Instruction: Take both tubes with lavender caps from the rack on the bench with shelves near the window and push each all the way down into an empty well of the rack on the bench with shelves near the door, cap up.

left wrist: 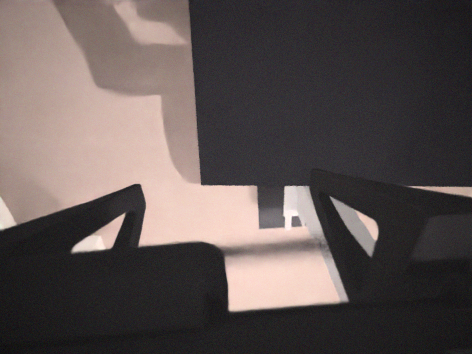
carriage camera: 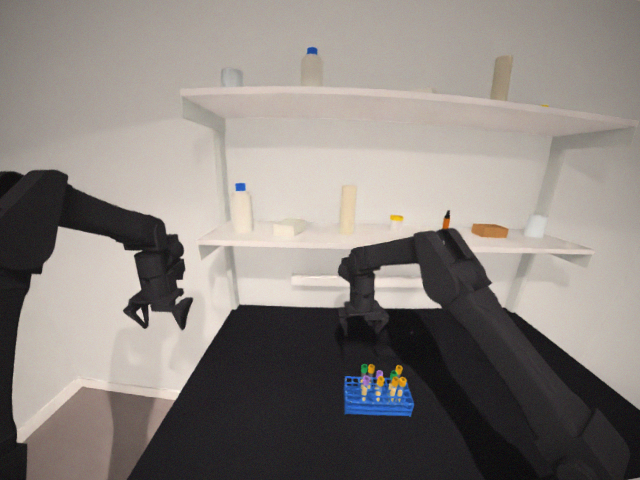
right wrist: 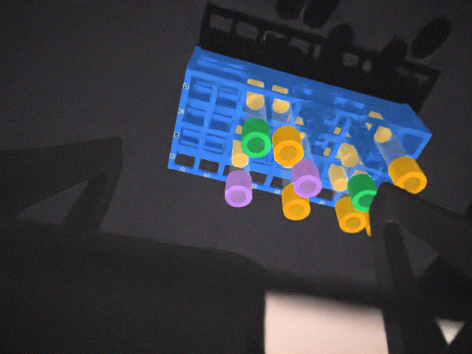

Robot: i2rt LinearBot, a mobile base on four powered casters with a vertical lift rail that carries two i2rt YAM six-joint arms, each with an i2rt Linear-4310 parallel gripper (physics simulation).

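Places are measured from the left arm's base along level axes (x back, y down, z right), in metres.
Pixels of known places: left gripper, between the fingertips: (left wrist: 226, 186) (carriage camera: 164, 328); right gripper, between the fingertips: (carriage camera: 361, 334) (right wrist: 249, 174).
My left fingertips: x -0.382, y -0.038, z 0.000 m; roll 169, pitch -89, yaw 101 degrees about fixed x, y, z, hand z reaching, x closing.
Note:
Behind a point stands the place of what it marks.
A blue rack (carriage camera: 378, 409) {x -0.333, y 0.234, z 0.571 m} (right wrist: 310, 100) {x -0.421, y 0.208, z 0.582 m} stands on the black bench, holding tubes with green, orange and lavender caps. One lavender-capped tube (carriage camera: 366, 380) {x -0.364, y 0.144, z 0.533 m} (right wrist: 238, 189) {x -0.377, y 0.144, z 0.534 m} stands in the near row, left of the middle. The other lavender-capped tube (carriage camera: 379, 373) {x -0.384, y 0.144, z 0.578 m} (right wrist: 306, 179) {x -0.392, y 0.144, z 0.578 m} stands farther in, to its right. Both are upright, caps up. My right gripper (carriage camera: 363, 328) {x -0.454, y 0.053, z 0.531 m} (right wrist: 249, 174) {x -0.454, y 0.053, z 0.531 m} is open and empty, above the bench beyond the rack in the carriage view. My left gripper (carriage camera: 161, 324) {x -0.382, y -0.038, z 0.000 m} (left wrist: 226, 186) {x -0.382, y -0.038, z 0.000 m} is open and empty, left of the bench. A second rack does not show.
The black bench top (carriage camera: 248, 413) {x -0.361, y 0.263, z 0.187 m} (left wrist: 325, 90) {x -0.357, y 0.263, z 0.157 m} has its left edge between the left gripper and the rack. Above its back, a lower shelf (carriage camera: 310, 241) {x -0.618, y -0.194, z 0.378 m} and an upper shelf (carriage camera: 361, 94) {x -0.594, y -0.635, z 0.513 m} hold bottles, boxes and jars. The right forearm (carriage camera: 496, 320) {x -0.145, y -0.228, z 0.626 m} passes over the bench's right side.

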